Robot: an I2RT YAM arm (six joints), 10 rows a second.
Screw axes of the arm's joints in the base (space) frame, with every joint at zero. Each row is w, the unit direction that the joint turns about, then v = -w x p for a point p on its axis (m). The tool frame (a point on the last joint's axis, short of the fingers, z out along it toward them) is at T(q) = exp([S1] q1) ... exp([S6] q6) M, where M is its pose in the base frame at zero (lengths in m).
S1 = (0, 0, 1, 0.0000, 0.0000, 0.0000)
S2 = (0, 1, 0, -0.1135, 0.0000, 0.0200)
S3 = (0, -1, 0, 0.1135, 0.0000, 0.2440)
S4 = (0, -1, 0, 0.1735, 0.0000, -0.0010)
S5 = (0, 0, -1, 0.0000, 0.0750, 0.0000)
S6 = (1, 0, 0, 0.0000, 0.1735, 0.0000)
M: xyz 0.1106 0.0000 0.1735 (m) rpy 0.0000 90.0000 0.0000 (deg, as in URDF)
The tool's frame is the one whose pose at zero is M.
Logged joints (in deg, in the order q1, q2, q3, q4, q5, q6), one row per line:
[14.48, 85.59, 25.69, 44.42, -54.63, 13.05]
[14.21, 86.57, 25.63, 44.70, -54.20, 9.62]
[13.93, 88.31, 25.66, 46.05, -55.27, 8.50]
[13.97, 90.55, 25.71, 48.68, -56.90, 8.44]
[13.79, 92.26, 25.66, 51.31, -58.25, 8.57]
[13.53, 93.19, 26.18, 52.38, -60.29, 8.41]
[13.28, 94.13, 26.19, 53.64, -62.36, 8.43]
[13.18, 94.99, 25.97, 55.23, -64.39, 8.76]
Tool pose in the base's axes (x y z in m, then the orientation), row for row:
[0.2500, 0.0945, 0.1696, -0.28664, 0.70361, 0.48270, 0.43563]
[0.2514, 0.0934, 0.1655, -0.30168, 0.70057, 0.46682, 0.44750]
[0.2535, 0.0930, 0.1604, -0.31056, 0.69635, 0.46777, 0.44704]
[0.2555, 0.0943, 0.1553, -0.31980, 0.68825, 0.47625, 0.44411]
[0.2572, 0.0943, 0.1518, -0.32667, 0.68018, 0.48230, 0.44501]
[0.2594, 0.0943, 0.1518, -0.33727, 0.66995, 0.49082, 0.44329]
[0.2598, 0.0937, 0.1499, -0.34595, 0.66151, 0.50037, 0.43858]
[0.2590, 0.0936, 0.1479, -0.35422, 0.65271, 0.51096, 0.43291]
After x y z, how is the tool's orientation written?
As a quaternion, x y z w.
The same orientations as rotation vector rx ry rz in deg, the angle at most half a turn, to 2 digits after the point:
[-40.87, 100.33, 68.83]
[-42.79, 99.36, 66.21]
[-44.05, 98.78, 66.36]
[-45.43, 97.76, 67.65]
[-46.38, 96.58, 68.48]
[-47.92, 95.20, 69.74]
[-49.26, 94.20, 71.25]
[-50.57, 93.19, 72.95]

